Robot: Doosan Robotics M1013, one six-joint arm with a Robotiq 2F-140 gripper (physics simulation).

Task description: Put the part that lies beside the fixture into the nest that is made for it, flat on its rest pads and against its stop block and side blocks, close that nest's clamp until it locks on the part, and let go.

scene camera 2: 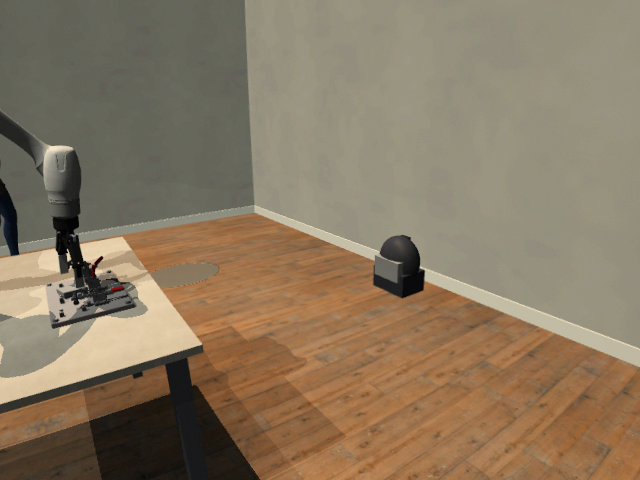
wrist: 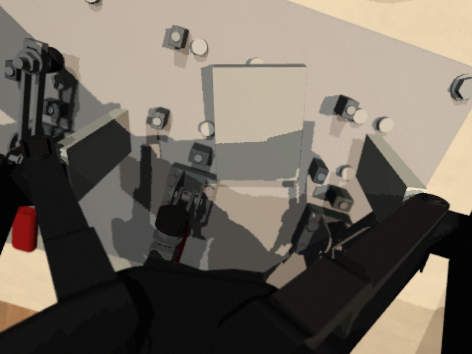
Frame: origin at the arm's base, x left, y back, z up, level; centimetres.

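Where they show: gripper, between the fingertips: (scene camera 2: 71,279) (wrist: 242,142).
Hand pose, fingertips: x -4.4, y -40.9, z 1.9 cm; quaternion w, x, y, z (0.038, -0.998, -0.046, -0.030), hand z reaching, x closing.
Observation:
Things, the pixels of their top centre, and the offset from my fingertips. "pt": a spot on its surface instead. Level surfaces: height alone.
- flat pale rectangular plate, centre of its top: (wrist: 258,128) (scene camera 2: 71,286) dy +0.4, dx +1.0, dz -2.7 cm
- fixture's base plate, a spot on its surface: (wrist: 125,30) pt dy +4.9, dx -9.0, dz -4.8 cm
- dark block, centre of its top: (wrist: 198,157) dy -2.5, dx -2.8, dz -3.1 cm
- clamp with a black tip, a spot on its surface: (wrist: 171,220) pt dy -2.7, dx -2.8, dz +5.5 cm
- darker clamp, a spot on its surface: (wrist: 311,227) pt dy -6.3, dx +6.3, dz -2.6 cm
- upright, a spot on its surface: (scene camera 2: 96,266) pt dy -10.0, dx +6.5, dz +0.2 cm
- lying low, a spot on its surface: (scene camera 2: 117,288) pt dy -9.8, dx -15.6, dz -1.2 cm
- bolt head, a spot on its surface: (wrist: 462,87) pt dy +5.2, dx +14.0, dz -4.1 cm
- table, height of its surface: dz -6.3 cm
The part, a flat pale rectangular plate (wrist: 260,105), lies over the fixture's base plate (scene camera 2: 77,316) (wrist: 125,30) in the wrist view. Round pads show at its far edge and left side; whether it is flat on its pads is hidden. A dark block (wrist: 201,155) is close to its lower left side, and another block (wrist: 318,171) stands right of it with a gap. A clamp with a black tip (wrist: 171,220) stands at its lower left, and a darker clamp (wrist: 311,227) at its lower right. My gripper (scene camera 2: 70,271) (wrist: 242,142) is open and empty, its fingers wide on both sides of the part.
Another clamp (wrist: 32,90) stands at the left of the wrist view. Red clamp handles show, one upright (scene camera 2: 96,266) and one lying low (scene camera 2: 117,288). A bolt head (wrist: 462,87) is at the plate's right. The table (scene camera 2: 155,335) ends right of the fixture.

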